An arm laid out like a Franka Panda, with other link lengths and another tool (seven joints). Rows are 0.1 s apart.
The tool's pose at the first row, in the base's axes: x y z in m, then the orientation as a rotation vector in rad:
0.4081 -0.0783 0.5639 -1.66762 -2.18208 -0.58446
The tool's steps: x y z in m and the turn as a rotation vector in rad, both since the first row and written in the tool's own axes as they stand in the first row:
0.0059 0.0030 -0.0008 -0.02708 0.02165 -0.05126
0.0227 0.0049 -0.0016 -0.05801 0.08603 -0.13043
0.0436 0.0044 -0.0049 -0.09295 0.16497 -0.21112
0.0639 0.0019 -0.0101 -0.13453 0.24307 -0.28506
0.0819 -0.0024 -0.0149 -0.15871 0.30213 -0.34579
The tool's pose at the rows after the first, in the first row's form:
0.4095 -0.0731 0.5679 -1.61541 -2.21682 -0.64566
0.4070 -0.0592 0.5771 -1.50661 -2.24339 -0.74728
0.4011 -0.0436 0.5902 -1.38555 -2.25402 -0.86054
0.3935 -0.0300 0.6045 -1.27205 -2.25289 -0.97574
0.3848 -0.0185 0.6170 -1.17634 -2.25146 -1.05264

